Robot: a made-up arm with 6 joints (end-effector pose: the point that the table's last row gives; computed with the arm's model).
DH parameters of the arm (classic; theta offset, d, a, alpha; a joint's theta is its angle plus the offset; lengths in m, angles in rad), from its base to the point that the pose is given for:
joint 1: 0 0.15 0 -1.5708
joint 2: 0.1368 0 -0.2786 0
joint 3: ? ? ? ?
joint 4: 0 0.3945 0 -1.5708
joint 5: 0 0 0.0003 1.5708
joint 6: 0 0.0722 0 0
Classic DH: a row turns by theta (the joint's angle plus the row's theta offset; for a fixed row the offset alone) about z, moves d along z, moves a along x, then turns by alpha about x.
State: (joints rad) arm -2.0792 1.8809 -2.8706 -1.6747 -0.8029 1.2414
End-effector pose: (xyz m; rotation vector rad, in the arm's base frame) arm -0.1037 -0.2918 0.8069 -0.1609 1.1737 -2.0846
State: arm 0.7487 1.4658 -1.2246 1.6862 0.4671 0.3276
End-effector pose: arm 0.3208 0.3425 0.3962 -0.9325 -2.0433 -2.0558
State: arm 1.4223 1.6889 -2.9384 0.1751 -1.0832 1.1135
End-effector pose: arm 0.0220 0.0724 0.8591 0.3234 -1.1075 2.4733
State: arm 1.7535 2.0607 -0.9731 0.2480 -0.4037 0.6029
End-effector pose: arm -0.0776 0.4581 0.0211 -1.0629 2.2834 1.2316
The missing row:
joint 3: 1.3468 0 -0.0348 1.5708
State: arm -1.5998 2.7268 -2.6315 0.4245 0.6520 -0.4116
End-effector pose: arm -0.0027 -0.7198 0.2175 1.4478 1.7156 -0.6665
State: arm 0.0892 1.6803 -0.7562 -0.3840 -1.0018 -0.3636
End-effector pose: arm 0.4223 0.0606 0.1592 -0.7153 1.2609 -0.1690
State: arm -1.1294 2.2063 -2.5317 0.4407 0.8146 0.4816
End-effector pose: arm 0.2793 -0.5384 0.5157 1.4331 1.2555 0.0767
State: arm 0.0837 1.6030 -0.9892 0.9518 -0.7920 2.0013
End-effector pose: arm 0.4662 -0.0027 0.2565 1.8603 -0.1637 1.6908
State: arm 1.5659 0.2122 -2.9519 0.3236 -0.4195 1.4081
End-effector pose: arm 0.0057 -0.7191 0.3285 0.0221 2.1876 -1.9916
